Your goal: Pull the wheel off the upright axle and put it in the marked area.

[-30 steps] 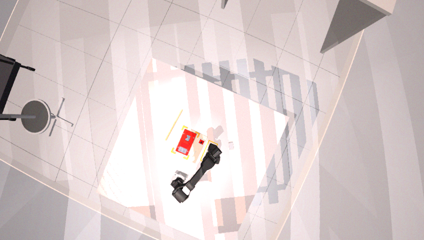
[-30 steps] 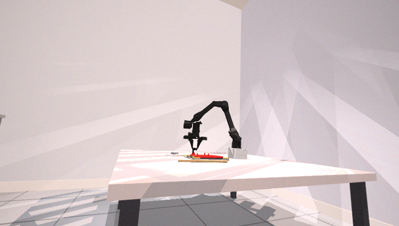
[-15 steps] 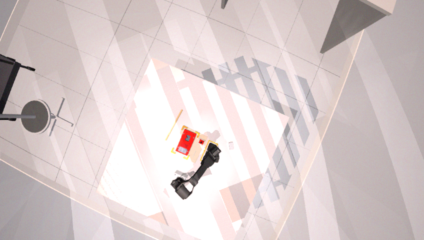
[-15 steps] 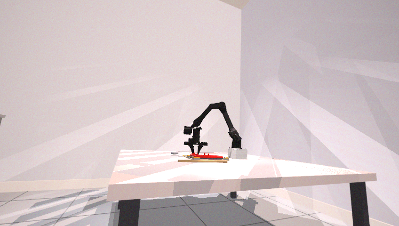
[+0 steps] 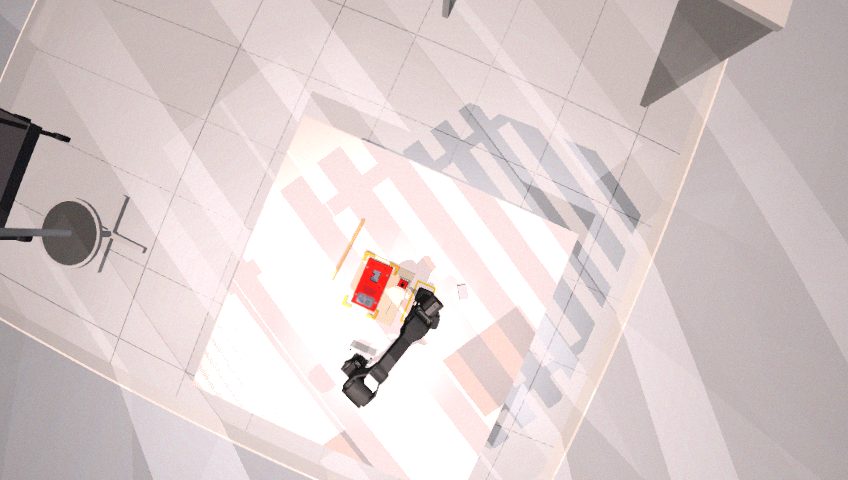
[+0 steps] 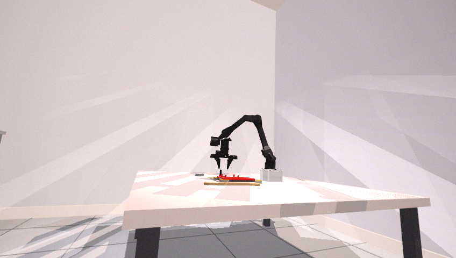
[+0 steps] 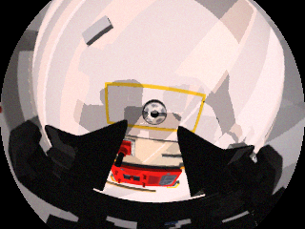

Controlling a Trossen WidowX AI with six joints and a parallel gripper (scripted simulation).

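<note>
The wheel is 50 mm below my gripper tip. From my gripper tip the other things lie so: grey block 150 mm ahead, 120 mm to the right, 50 mm below; wooden strip 20 mm ahead, 380 mm to the left, 60 mm below.
</note>
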